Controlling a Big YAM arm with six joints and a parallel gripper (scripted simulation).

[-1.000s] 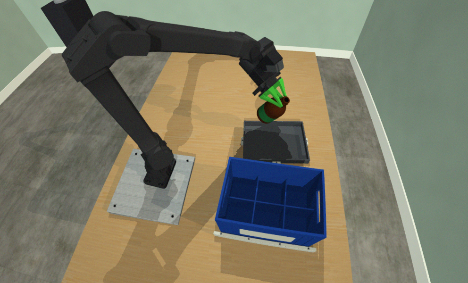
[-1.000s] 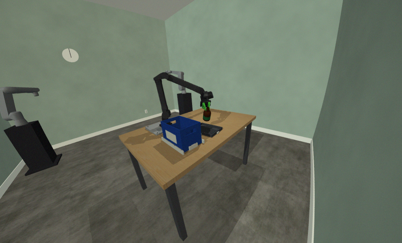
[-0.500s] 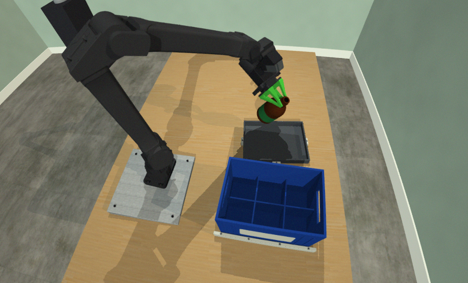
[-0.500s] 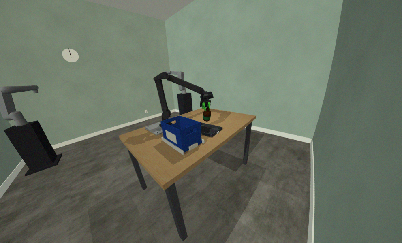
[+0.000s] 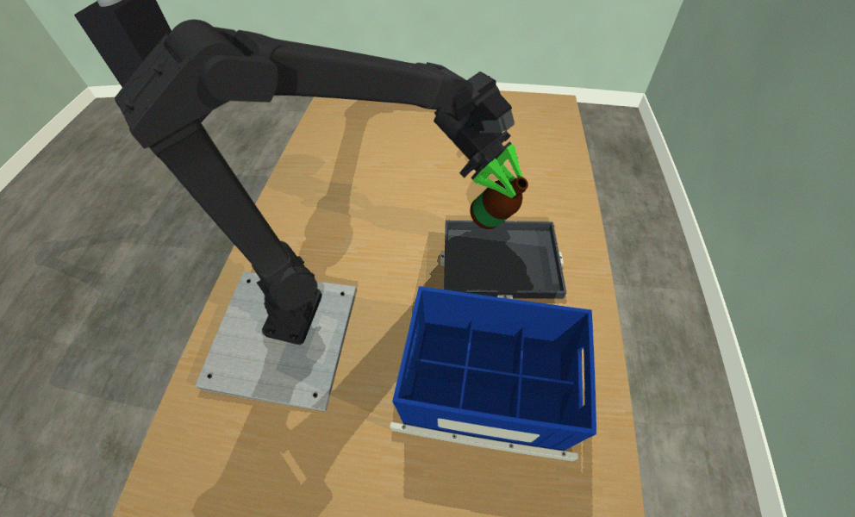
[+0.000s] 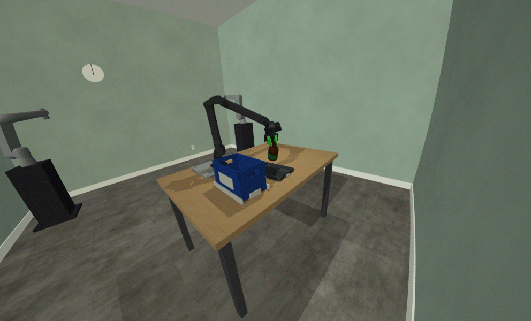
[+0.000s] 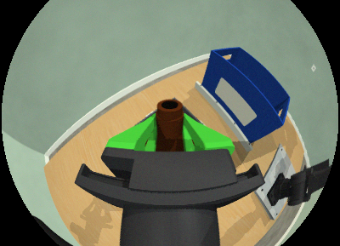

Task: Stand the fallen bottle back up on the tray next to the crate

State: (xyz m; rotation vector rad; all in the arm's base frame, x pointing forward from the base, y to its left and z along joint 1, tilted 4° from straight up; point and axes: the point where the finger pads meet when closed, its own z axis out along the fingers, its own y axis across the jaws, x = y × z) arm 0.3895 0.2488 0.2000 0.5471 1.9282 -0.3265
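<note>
Right now my hand is 50 mm above the brown bottle, 20 mm past it and 10 mm to the right of it. From my hand the other things lie so: blue crate 310 mm to the right, 110 mm below; then dark grey tray 190 mm below, 30 mm to the right.
</note>
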